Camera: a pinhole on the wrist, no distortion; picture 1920 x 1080 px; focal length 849.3 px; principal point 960.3 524.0 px. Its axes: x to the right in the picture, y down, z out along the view. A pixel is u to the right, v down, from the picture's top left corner.
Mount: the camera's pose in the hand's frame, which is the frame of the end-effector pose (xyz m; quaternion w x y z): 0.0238 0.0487 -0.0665 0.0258 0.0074 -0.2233 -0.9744
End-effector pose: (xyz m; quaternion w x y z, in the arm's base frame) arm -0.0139 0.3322 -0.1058 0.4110 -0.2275 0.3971 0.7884
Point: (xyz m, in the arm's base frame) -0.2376 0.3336 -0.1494
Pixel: outside the picture
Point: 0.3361 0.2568 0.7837
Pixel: outside the picture
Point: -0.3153 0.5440 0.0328
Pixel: 598.5 480.4
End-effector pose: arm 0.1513 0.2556 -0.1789 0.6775 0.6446 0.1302 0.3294
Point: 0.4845 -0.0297 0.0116
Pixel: 782.1 838.8
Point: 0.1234 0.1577 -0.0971
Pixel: 1440.1 630.3
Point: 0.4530 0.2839 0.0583
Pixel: 51.7 656.1
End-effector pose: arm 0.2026 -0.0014 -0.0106 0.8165 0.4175 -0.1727 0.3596
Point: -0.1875 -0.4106 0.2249
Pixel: 1434.6 565.8
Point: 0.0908 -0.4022 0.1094
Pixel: 1412.2 1046.0
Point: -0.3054 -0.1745 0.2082
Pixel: 1503.4 138.0
